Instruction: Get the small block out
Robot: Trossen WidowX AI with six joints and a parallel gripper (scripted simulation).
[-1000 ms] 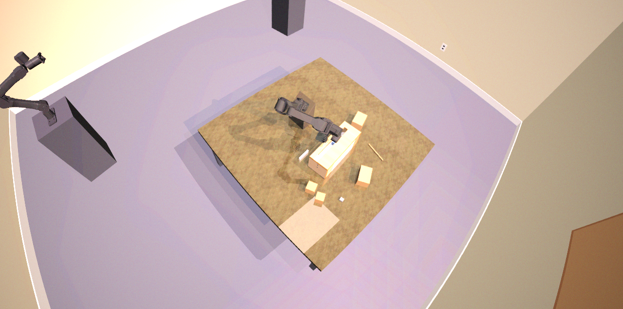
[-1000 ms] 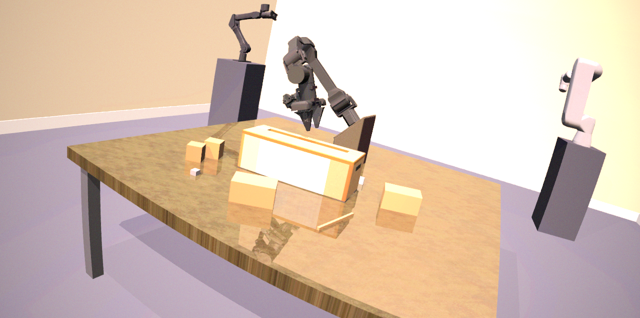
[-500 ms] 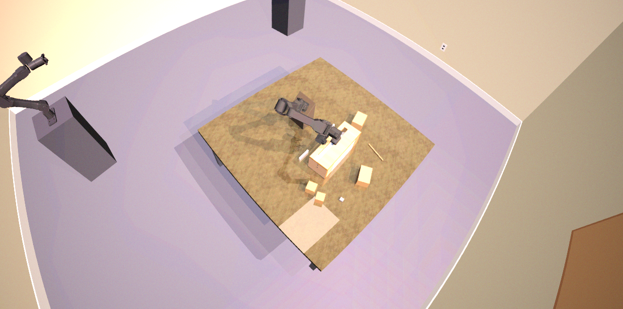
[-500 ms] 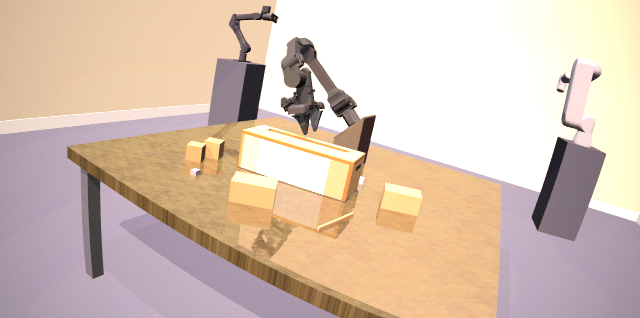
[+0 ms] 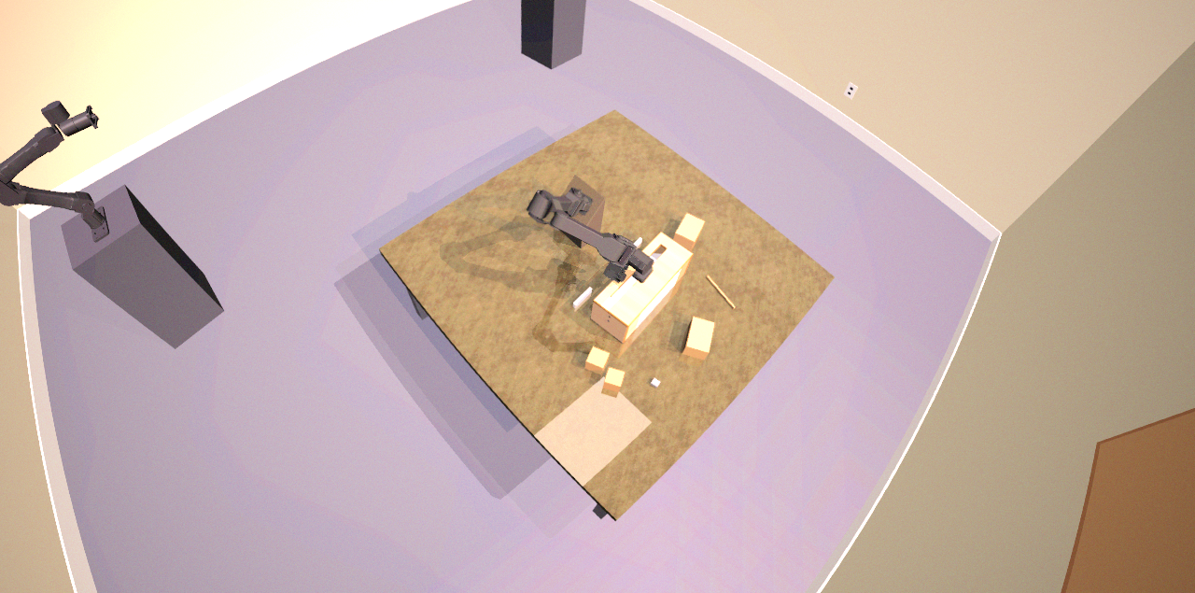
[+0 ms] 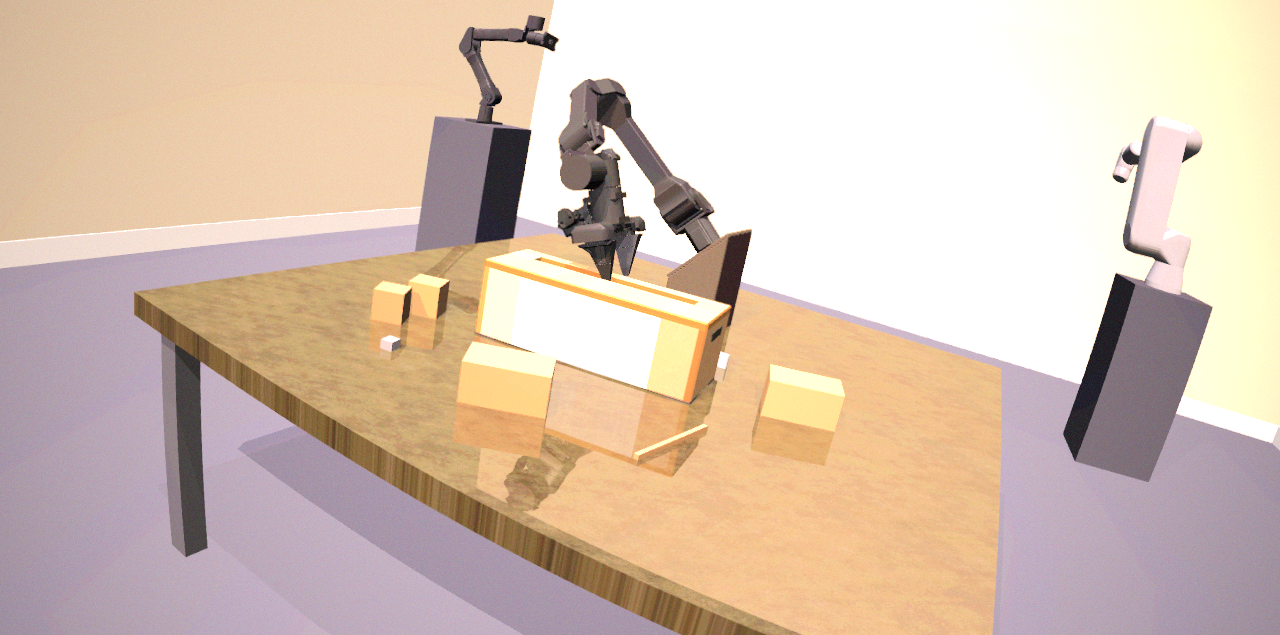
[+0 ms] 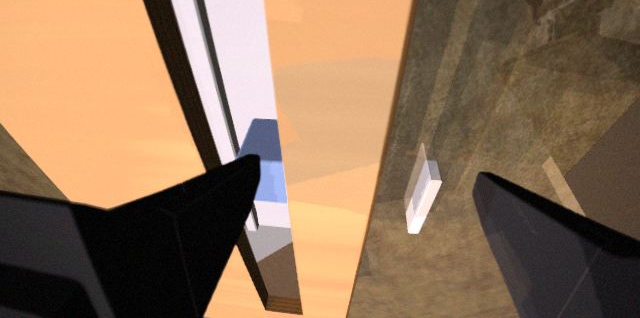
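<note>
My gripper tip is now 6 cm above the clear-fronted box, 3 cm short of it and 1 cm to the right of it. Round my gripper tip: light-blue block: 4 cm to the left, 4 cm ahead, 3 cm below; thin wooden stick: 28 cm ahead, 23 cm to the left, 12 cm below.
</note>
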